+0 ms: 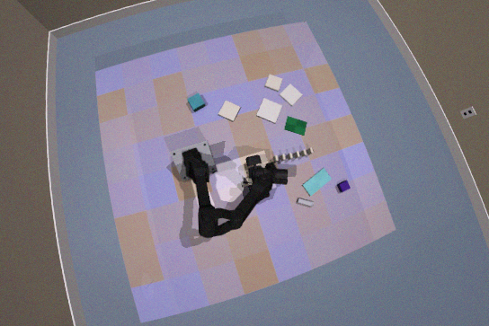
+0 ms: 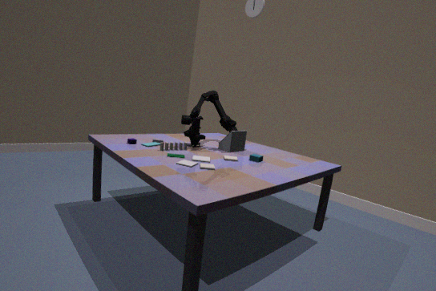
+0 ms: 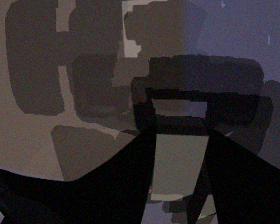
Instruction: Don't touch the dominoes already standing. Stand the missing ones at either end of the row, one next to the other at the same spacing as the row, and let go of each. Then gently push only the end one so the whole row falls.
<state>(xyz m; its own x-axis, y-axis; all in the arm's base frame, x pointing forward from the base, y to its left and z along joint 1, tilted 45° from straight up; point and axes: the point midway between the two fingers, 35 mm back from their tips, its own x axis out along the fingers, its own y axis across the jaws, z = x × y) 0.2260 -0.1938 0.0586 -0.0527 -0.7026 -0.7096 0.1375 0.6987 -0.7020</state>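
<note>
Now: gripper tip 27 cm short of the teal plate and 13 cm to the left of it. From my gripper tip the other things lie so: green plate: 29 cm ahead, 17 cm to the left; then teal block: 45 cm to the left, 14 cm behind, 2 cm above; then purple cube: 38 cm ahead, 20 cm to the right, 1 cm above.
</note>
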